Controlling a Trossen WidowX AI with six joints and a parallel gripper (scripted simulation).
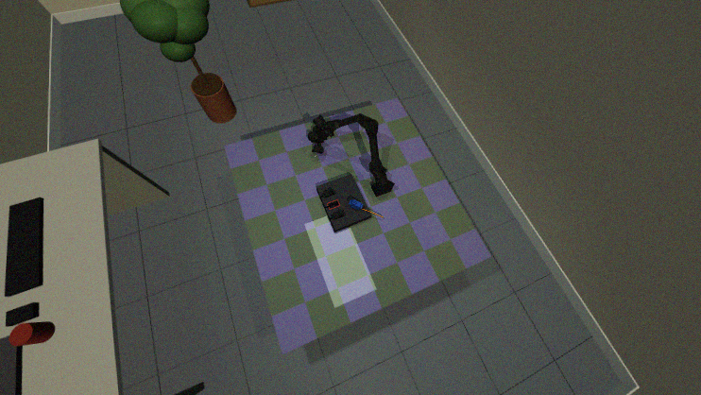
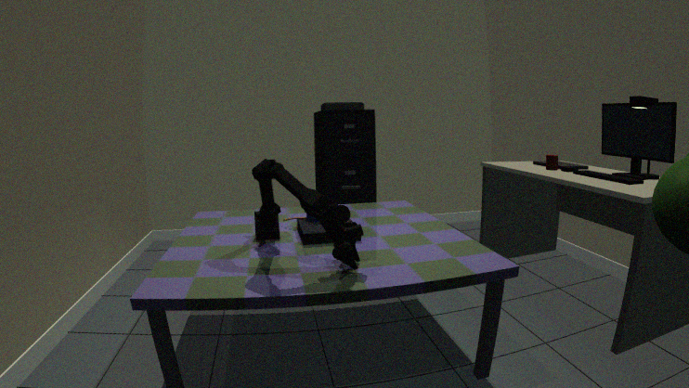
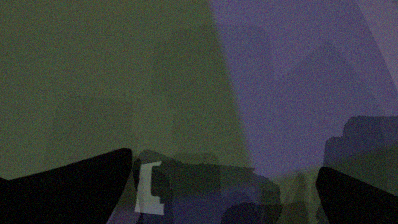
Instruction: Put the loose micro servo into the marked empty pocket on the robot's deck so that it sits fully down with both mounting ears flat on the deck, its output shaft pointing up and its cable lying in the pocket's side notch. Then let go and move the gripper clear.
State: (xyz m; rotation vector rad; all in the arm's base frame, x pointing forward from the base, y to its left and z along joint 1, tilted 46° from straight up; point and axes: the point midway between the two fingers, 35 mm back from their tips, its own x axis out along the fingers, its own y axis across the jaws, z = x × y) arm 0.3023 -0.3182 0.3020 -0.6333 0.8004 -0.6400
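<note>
My gripper tip is now 46 cm to the right of the dark deck, 10 cm past it and 2 cm below it.
</note>
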